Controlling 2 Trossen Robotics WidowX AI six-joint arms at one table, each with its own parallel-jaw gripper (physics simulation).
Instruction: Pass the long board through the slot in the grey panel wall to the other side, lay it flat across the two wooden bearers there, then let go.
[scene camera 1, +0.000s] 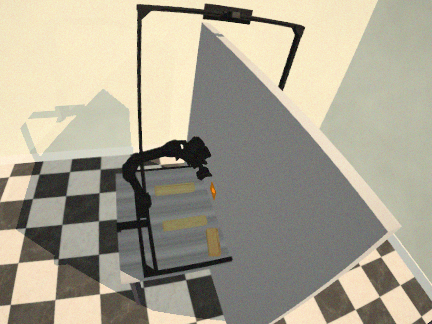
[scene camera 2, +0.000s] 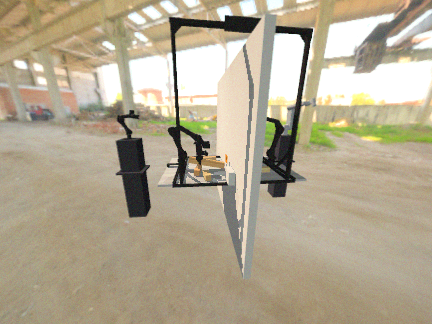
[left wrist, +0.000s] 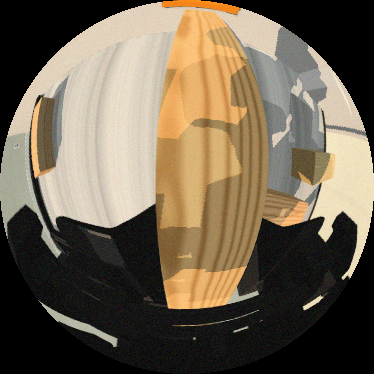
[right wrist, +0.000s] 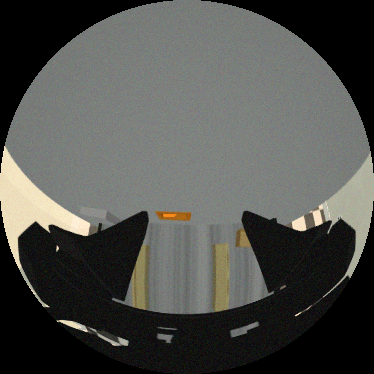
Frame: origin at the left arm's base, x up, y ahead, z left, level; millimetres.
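Where they show: left gripper, fingertip midpoint: (scene camera 2: 200, 164); right gripper, fingertip midpoint: (scene camera 1: 209, 169) (right wrist: 196, 216); right arm's base, origin of the base link: (scene camera 1: 142, 213) (scene camera 2: 270, 164).
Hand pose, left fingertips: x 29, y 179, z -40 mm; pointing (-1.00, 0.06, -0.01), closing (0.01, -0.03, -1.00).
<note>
Things, the pixels of their top centre, and the offset from my left fingertips. "*": a spot on its surface instead.
- orange-framed slot, surface spot: (right wrist: 184, 216) * dx +31, dy +298, dz +27 mm
- wooden block, middle of its top: (right wrist: 258, 237) (scene camera 1: 213, 240) dx -10, dy +377, dz +294 mm
The long board (scene camera 2: 214, 162) (left wrist: 210, 150) is held nearly level above the table. Its far end is close to the orange-framed slot (scene camera 1: 213, 190) (scene camera 2: 226, 158) (left wrist: 200, 4) (right wrist: 184, 216) in the panel wall (scene camera 1: 270, 175) (scene camera 2: 235, 115) (right wrist: 185, 100); whether it has entered is hidden. My left gripper (scene camera 2: 200, 159) (left wrist: 194, 201) is shut on the board. My right gripper (scene camera 1: 203, 173) (right wrist: 196, 216) is open and empty on the wall's grey side, above the table near the slot. Two wooden bearers, one (scene camera 1: 174, 189) (right wrist: 141, 280) and another (scene camera 1: 185, 223) (right wrist: 221, 277), lie roughly parallel there.
A wooden block (scene camera 1: 213, 242) (right wrist: 243, 238) lies beside the bearers near the wall. On the left gripper's side, one block (left wrist: 46, 135) lies at the picture's left; another block (left wrist: 312, 165) and a third (left wrist: 285, 205) lie at its right. A black frame (scene camera 1: 139, 75) (scene camera 2: 175, 75) stands around the table.
</note>
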